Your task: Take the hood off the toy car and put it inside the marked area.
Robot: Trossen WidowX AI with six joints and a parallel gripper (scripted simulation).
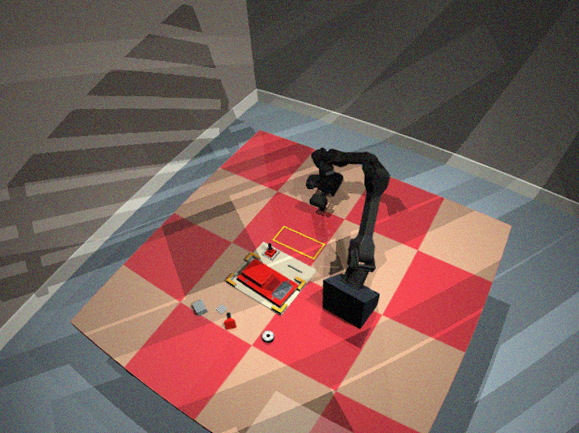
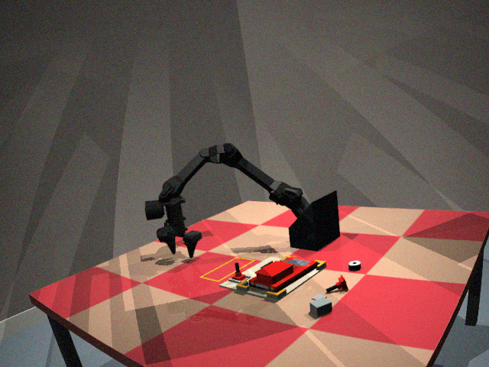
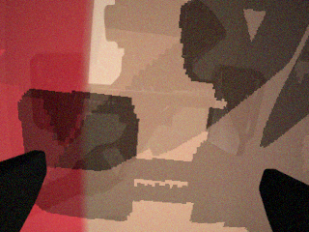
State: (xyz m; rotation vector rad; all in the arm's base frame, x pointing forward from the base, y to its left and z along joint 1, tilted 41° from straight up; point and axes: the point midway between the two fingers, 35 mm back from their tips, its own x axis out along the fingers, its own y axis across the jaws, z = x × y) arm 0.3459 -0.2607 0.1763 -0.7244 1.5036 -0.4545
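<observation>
Right now my gripper tip is 450 mm to the right of the red hood, 30 mm below it and 30 mm past it.
</observation>
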